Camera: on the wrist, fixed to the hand. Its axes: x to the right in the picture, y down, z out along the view.
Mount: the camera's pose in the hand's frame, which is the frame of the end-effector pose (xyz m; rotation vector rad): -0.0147 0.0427 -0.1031 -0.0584 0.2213 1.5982
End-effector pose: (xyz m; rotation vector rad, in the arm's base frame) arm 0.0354 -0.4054 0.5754 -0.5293 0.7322 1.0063
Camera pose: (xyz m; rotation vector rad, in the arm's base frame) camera -0.0386 -0.4665 0.5166 0.0183 1.3509 2.4608
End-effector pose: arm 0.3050 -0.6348 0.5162 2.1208 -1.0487 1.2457
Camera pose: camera 0.2126 -0.5824 0.5535 -0.6180 2.3699 -1.6072
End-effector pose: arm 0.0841 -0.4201 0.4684 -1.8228 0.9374 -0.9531
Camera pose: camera -0.0220 -0.4571 0.4618 -0.5042 2.0049 -0.0510
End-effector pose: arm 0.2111 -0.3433 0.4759 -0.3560 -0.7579 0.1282
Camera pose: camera 0.2724 -0.3348 0.3819 -0.9491 -0.0969 1.5378
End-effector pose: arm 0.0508 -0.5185 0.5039 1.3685 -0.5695 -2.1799
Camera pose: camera 0.1581 -0.5518 0.4972 0.5852 -0.9908 -0.7144
